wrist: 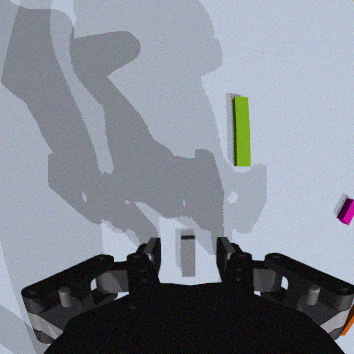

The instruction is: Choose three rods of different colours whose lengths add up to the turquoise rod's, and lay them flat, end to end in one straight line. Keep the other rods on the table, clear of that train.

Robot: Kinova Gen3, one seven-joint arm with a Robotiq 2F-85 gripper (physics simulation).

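Frame: origin at the arm's base, x right, y up, z back, level; centimetres.
Seen in the pictures: gripper, fingertip midpoint: (188, 249).
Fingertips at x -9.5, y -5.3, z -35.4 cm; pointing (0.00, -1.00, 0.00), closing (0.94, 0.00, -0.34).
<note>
A point is followed by its place in that frame.
My gripper (188, 249) @[x -9.5, y -5.3, z -35.4 cm] is partly open, with nothing between its fingers. Below the gap between the fingertips a grey rod (188, 259) @[x -9.3, y -4.7, z -34.8 cm] lies on the table, its long side running up and down the view, with a dark end face at its upper end. A longer lime-green rod (242, 131) @[x -8.8, y -4.7, z -44.7 cm] lies up and to the right of the gripper, nearly parallel to the grey one. Part of a magenta rod (346, 212) @[x 2.5, y -4.7, z -42.1 cm] shows at the right edge, slanted. A piece of an orange rod (349, 324) @[x 11.3, y -4.7, z -31.2 cm] shows at the lower right, partly behind the gripper. The turquoise rod does not show.
The pale table top (300, 65) @[x -5.2, y -5.7, z -52.7 cm] carries broad shadows of the arm and gripper across the left and middle. The green rod stands well apart from the grey and magenta rods. The black gripper body hides the bottom of the view.
</note>
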